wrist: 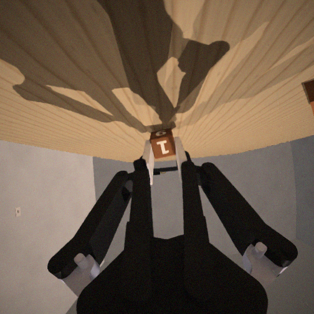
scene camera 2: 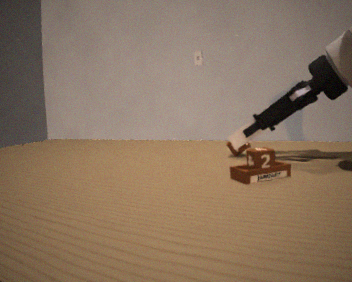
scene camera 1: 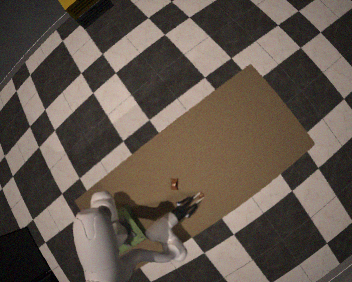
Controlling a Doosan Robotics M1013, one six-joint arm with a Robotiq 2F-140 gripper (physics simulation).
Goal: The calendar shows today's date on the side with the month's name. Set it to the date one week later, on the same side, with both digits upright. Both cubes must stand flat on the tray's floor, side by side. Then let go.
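Note:
The small brown tray [scene camera 1: 174,184] [scene camera 2: 240,175] [wrist: 309,91] stands on the table, its JANUARY label facing scene camera 2. A brown cube [scene camera 2: 265,160] sits in it, towards the left as scene camera 2 sees it, with an upright white 2 above the label; a partly visible digit is on its left face. My gripper [scene camera 1: 198,196] [scene camera 2: 239,142] [wrist: 163,146] is shut on the other brown cube [wrist: 163,144], which shows a 1 and, on an adjoining face, a 6 or 9. The gripper slants down behind the tray, the held cube tilted and low over the table; contact is unclear.
The tan table [scene camera 1: 240,120] [scene camera 2: 125,215] carries the arm's green base plate [scene camera 1: 132,230]. The white arm [scene camera 1: 95,245] reaches from the lower left. Its shadow falls across the wood. A wall with a small switch plate [scene camera 2: 198,58] stands behind.

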